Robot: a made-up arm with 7 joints.
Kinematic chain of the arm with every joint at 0, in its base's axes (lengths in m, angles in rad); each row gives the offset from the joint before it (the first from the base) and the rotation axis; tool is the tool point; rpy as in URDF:
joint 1: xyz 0 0 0.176 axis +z
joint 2: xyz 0 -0.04 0.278 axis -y
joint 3: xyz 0 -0.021 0.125 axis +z
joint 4: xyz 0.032 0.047 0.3 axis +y
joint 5: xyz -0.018 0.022 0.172 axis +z
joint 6: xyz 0 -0.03 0.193 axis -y
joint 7: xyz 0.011 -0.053 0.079 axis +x
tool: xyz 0 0 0 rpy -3.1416 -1.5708 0
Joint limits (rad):
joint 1: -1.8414..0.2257
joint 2: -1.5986..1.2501
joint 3: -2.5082..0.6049
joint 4: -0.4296..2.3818
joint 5: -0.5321..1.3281
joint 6: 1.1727..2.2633
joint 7: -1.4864..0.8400
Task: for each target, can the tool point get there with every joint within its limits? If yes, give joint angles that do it. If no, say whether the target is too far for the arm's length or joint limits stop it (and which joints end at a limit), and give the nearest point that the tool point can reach.
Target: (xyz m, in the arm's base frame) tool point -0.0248 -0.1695 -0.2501
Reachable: no: joint limits stop it (at a limit: joint 2, joint 5, joint 6) | nearest point -0.0397 -0.2715 0.0150 | short by 0.284 m
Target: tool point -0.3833 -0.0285 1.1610
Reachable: yes | joints -1.4612 -0.0132 -1.5966 1.0294 0.0077 1.3220 -0.2828
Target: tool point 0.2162 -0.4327 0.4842
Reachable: yes | joints -0.5734 -0.6736 -0.4468 2.1680 0.3254 1.9236 -0.5929
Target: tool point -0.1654 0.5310 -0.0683
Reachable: no: joint limits stop it (at a limit: joint 1, joint 2, joint 3, joint 6) | nearest point -0.1583 0.4921 0.2100 | short by 0.281 m
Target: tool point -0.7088 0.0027 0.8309
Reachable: yes | joints -0.1090 1.0362 -1.1562 -0.1575 1.1483 1.5934 0.3358
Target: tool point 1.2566 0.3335 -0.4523
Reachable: no: too far | nearest point 0.7115 0.1404 0.1137 | short by 0.809 m
